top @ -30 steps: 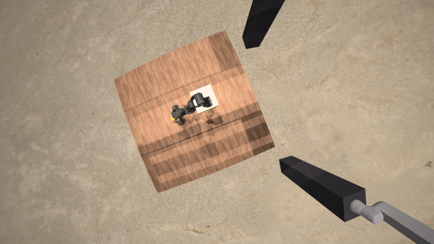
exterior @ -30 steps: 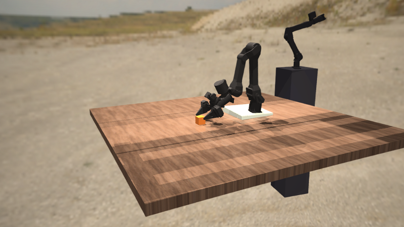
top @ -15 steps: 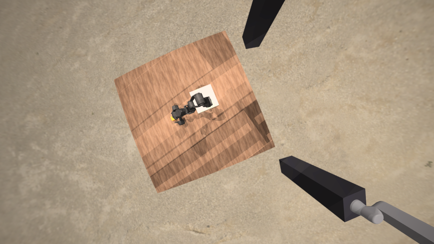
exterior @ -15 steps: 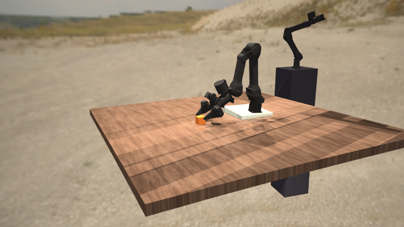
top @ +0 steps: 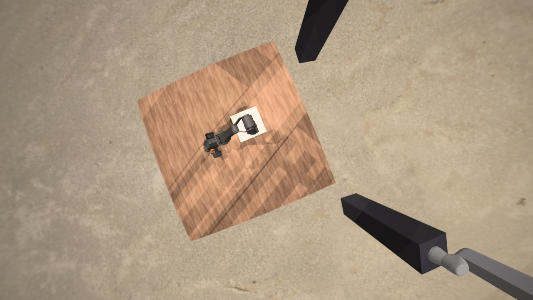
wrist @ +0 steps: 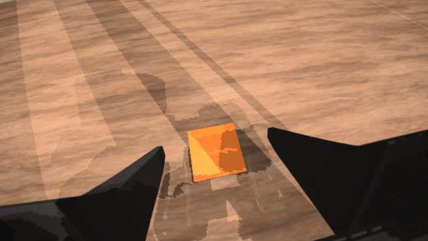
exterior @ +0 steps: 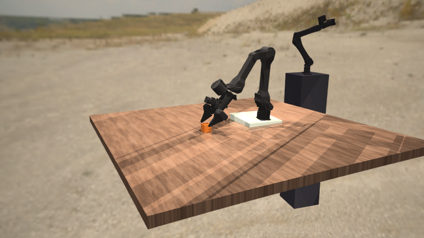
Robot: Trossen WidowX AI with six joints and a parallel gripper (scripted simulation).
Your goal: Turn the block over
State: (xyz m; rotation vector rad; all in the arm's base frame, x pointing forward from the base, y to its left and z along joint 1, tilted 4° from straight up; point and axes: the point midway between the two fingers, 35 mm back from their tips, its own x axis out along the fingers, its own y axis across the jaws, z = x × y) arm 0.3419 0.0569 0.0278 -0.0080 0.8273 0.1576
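Now: the block 2 cm behind my gripper tip and 2 cm below it.
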